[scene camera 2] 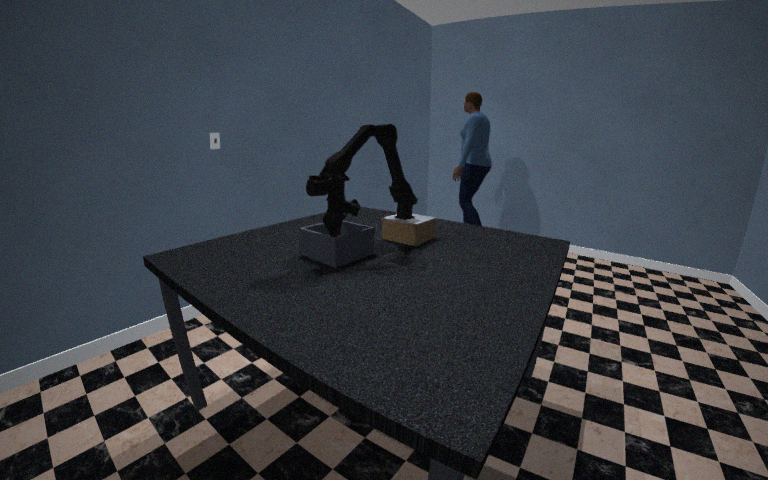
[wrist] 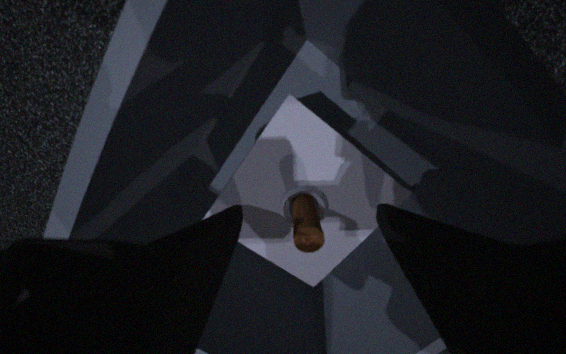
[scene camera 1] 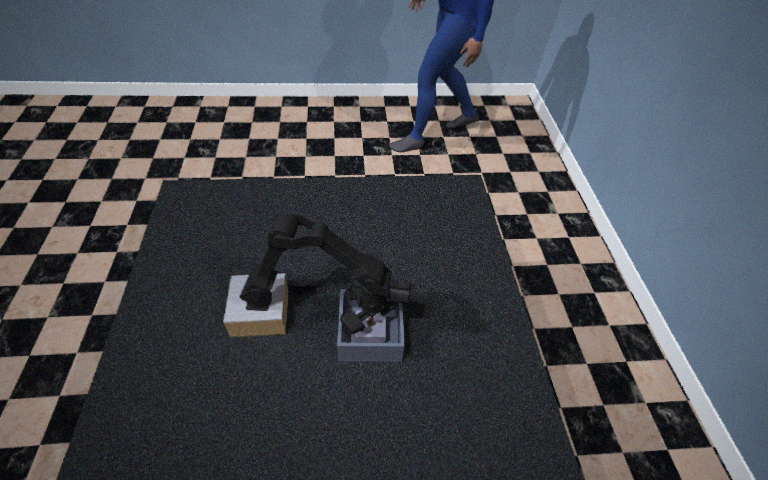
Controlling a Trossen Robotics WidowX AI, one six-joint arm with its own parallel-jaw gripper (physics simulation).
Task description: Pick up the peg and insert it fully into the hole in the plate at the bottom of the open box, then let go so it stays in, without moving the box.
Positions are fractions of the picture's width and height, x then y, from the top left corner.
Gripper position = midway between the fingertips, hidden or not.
Observation:
In view: my gripper (scene camera 2: 0.44, 0.50), a grey box (wrist: 0.81, 0.31) and an orange-brown peg (wrist: 0.55, 0.67).
My gripper is seen too in the wrist view (wrist: 0.55, 0.60).

